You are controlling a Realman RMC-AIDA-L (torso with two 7-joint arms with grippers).
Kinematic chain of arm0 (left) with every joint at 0, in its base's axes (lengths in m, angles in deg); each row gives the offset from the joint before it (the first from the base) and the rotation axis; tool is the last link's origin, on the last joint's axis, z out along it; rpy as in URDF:
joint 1: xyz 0 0 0.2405 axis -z
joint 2: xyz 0 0 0 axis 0.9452 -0.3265 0
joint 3: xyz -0.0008 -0.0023 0.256 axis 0.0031 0.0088 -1
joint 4: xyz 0 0 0 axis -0.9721 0.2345 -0.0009
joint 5: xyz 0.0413 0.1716 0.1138 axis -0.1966 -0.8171 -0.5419
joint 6: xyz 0 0 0 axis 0.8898 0.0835 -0.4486
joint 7: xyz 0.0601 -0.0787 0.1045 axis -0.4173 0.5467 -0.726
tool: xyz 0 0 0 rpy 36.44 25.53 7.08
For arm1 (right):
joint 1: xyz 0 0 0.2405 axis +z
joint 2: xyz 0 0 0 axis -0.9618 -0.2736 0
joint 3: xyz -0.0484 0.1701 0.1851 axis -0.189 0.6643 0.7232
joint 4: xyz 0 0 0 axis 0.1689 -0.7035 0.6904
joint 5: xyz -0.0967 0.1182 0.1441 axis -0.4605 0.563 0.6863
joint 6: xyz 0 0 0 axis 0.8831 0.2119 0.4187
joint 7: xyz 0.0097 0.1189 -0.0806 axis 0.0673 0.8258 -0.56
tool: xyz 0 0 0 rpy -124.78 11.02 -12.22
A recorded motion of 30 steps. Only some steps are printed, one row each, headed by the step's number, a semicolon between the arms.
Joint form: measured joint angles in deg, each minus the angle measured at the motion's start. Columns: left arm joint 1, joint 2, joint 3, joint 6, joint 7, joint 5, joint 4; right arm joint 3, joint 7, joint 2, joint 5, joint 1, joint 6, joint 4.
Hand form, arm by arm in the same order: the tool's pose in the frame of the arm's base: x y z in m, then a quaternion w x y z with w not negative. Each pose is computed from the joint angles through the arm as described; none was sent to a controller.
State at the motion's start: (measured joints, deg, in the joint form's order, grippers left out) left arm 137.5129 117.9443 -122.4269 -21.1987 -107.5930 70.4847 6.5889; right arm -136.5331 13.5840 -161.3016 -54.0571 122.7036 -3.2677 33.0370
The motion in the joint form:
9: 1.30 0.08 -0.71 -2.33 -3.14 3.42 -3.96; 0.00 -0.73 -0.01 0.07 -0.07 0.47 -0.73
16: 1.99 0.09 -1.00 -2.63 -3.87 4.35 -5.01; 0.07 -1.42 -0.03 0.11 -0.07 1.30 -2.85
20: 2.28 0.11 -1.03 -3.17 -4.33 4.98 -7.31; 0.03 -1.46 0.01 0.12 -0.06 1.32 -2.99
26: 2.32 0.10 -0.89 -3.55 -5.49 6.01 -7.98; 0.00 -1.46 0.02 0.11 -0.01 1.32 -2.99
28: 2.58 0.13 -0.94 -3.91 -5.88 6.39 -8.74; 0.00 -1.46 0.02 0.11 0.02 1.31 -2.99
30: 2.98 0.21 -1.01 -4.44 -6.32 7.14 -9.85; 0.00 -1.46 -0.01 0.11 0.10 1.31 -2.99
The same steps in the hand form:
9: -0.0382 0.3395 -0.1487 0.13972 -0.94979 0.06652 0.27196; 0.2321 0.3887 0.0203 0.14641 -0.82519 0.52499 -0.14838
16: -0.0384 0.3404 -0.1498 0.13589 -0.94932 0.06949 0.27478; 0.2369 0.3858 0.0140 0.13701 -0.82464 0.52746 -0.15161
20: -0.0452 0.3456 -0.1496 0.13702 -0.94759 0.05981 0.28236; 0.2372 0.3857 0.0138 0.13643 -0.82463 0.52745 -0.15222
26: -0.0462 0.3459 -0.1502 0.13085 -0.94897 0.06025 0.28053; 0.2369 0.3859 0.0139 0.13660 -0.82488 0.52694 -0.15246
28: -0.0471 0.3473 -0.1507 0.13045 -0.94883 0.06007 0.28125; 0.2367 0.3860 0.0139 0.13656 -0.82502 0.52674 -0.15246
30: -0.0480 0.3489 -0.1516 0.12897 -0.94916 0.05790 0.28127; 0.2360 0.3863 0.0137 0.13642 -0.82544 0.52616 -0.15232

